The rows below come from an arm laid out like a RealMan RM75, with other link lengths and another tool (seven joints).
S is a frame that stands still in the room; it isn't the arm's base.
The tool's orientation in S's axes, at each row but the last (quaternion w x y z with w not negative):
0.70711 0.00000 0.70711 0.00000
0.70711 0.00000 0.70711 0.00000
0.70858 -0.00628 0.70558 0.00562
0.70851 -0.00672 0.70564 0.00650
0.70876 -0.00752 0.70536 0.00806
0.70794 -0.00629 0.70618 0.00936
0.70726 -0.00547 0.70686 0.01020
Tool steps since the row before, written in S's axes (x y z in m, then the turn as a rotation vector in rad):
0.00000 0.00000 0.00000 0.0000 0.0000 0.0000
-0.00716 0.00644 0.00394 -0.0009 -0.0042 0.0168
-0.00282 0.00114 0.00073 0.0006 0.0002 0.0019
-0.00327 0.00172 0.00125 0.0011 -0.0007 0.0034
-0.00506 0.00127 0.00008 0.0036 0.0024 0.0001
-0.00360 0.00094 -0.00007 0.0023 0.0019 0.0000
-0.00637 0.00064 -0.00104 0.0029 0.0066 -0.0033
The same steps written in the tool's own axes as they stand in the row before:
0.00000 0.00000 0.00000 0.0000 0.0000 0.0000
-0.00394 0.00644 -0.00716 -0.0168 -0.0042 -0.0009
-0.00074 0.00119 -0.00280 -0.0019 0.0002 0.0006
-0.00126 0.00178 -0.00323 -0.0034 -0.0007 0.0011
-0.00010 0.00138 -0.00503 -0.0001 0.0023 0.0037
0.00007 0.00102 -0.00358 0.0000 0.0018 0.0023
0.00104 0.00077 -0.00635 0.0033 0.0065 0.0030

